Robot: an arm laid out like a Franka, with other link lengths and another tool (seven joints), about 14 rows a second.
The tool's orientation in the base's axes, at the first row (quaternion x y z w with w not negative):
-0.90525 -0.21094 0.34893 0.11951
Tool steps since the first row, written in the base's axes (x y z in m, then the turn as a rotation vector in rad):
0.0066 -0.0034 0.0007 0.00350 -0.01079 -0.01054
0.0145 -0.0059 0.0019 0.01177 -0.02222 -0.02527
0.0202 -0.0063 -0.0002 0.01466 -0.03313 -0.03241
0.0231 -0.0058 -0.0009 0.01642 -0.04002 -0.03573
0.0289 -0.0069 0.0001 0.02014 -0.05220 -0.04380
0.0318 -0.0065 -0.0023 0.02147 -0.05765 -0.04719
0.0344 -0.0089 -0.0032 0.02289 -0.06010 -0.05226
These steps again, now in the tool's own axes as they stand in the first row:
0.0024 0.0047 -0.0052 0.00344 0.01440 0.00454
0.0058 0.0088 -0.0117 0.01221 0.03231 0.00883
0.0107 0.0117 -0.0141 0.01321 0.04539 0.01130
0.0132 0.0123 -0.0155 0.01311 0.05321 0.01204
0.0160 0.0147 -0.0203 0.01462 0.06800 0.01453
0.0195 0.0161 -0.0205 0.01494 0.07444 0.01572
0.0207 0.0193 -0.0218 0.01769 0.07887 0.01827

